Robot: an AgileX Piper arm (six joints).
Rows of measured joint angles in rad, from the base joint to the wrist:
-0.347, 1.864, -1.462, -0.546, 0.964, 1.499
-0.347, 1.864, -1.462, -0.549, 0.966, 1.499
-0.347, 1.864, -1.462, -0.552, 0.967, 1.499
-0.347, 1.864, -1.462, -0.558, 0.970, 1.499
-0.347, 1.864, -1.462, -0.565, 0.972, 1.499
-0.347, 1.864, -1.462, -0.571, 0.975, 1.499
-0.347, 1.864, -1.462, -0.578, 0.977, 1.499
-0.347, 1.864, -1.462, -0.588, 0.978, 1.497
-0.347, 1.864, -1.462, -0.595, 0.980, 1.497
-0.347, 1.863, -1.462, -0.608, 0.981, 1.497
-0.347, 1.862, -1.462, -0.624, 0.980, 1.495
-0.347, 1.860, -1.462, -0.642, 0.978, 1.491
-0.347, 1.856, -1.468, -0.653, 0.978, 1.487
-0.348, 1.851, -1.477, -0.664, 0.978, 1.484
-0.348, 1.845, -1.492, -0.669, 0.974, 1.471
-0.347, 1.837, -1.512, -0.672, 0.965, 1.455
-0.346, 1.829, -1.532, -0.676, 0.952, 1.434
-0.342, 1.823, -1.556, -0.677, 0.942, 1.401
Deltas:
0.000, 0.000, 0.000, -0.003, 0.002, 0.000
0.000, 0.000, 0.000, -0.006, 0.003, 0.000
0.000, 0.000, 0.000, -0.012, 0.006, 0.000
0.000, 0.000, 0.000, -0.019, 0.008, 0.000
0.000, 0.000, 0.000, -0.025, 0.011, 0.000
0.000, 0.000, 0.000, -0.032, 0.013, 0.000
0.000, 0.000, 0.000, -0.042, 0.014, -0.002
0.000, 0.000, 0.000, -0.049, 0.016, -0.002
0.000, -0.001, 0.000, -0.062, 0.017, -0.002
0.000, -0.002, 0.000, -0.078, 0.016, -0.004
0.000, -0.004, 0.000, -0.096, 0.014, -0.008
0.000, -0.008, -0.006, -0.107, 0.014, -0.012
-0.001, -0.013, -0.015, -0.118, 0.014, -0.015
-0.001, -0.019, -0.030, -0.123, 0.010, -0.028
0.000, -0.027, -0.050, -0.126, 0.001, -0.044
0.001, -0.035, -0.070, -0.130, -0.012, -0.065
0.005, -0.041, -0.094, -0.131, -0.022, -0.098

